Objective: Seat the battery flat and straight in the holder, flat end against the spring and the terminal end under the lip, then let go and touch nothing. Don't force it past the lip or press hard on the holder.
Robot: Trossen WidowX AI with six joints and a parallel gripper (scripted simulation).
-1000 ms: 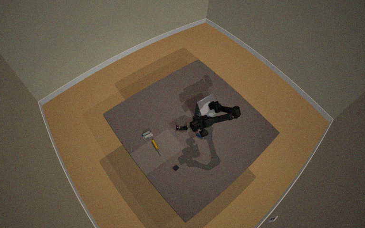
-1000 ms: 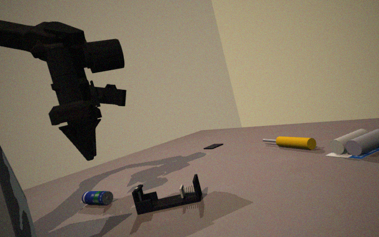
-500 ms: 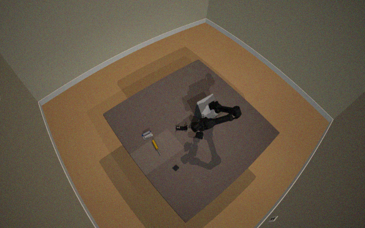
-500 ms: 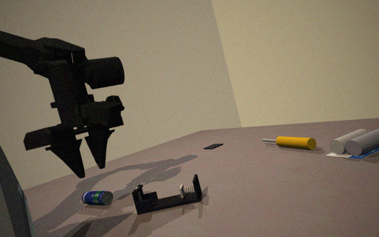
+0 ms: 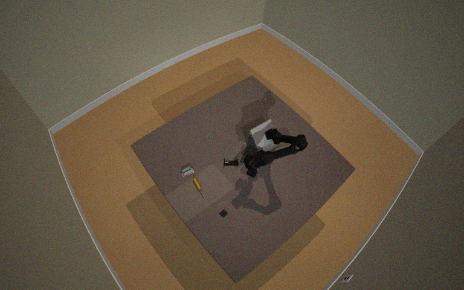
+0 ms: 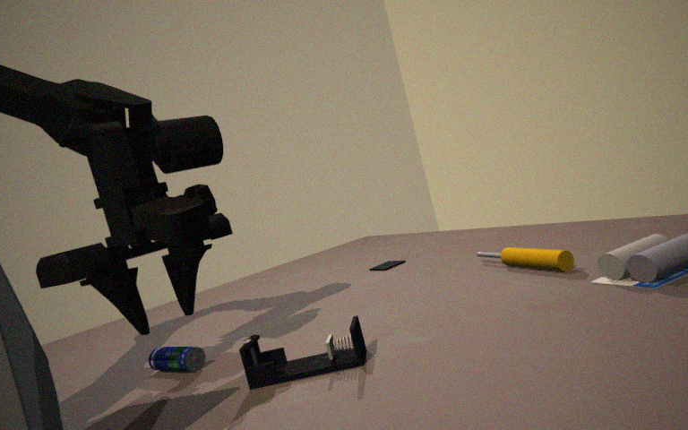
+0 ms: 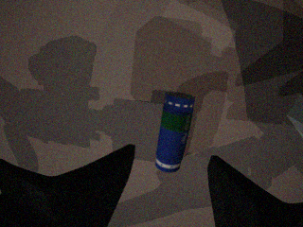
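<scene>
My gripper tip is 40 mm above the battery. Round my gripper tip: yellow-handled screwdriver (390 mm ahead, 110 mm to the right, 40 mm below); then flat black square (350 mm ahead, 130 mm to the left, 50 mm below).
</scene>
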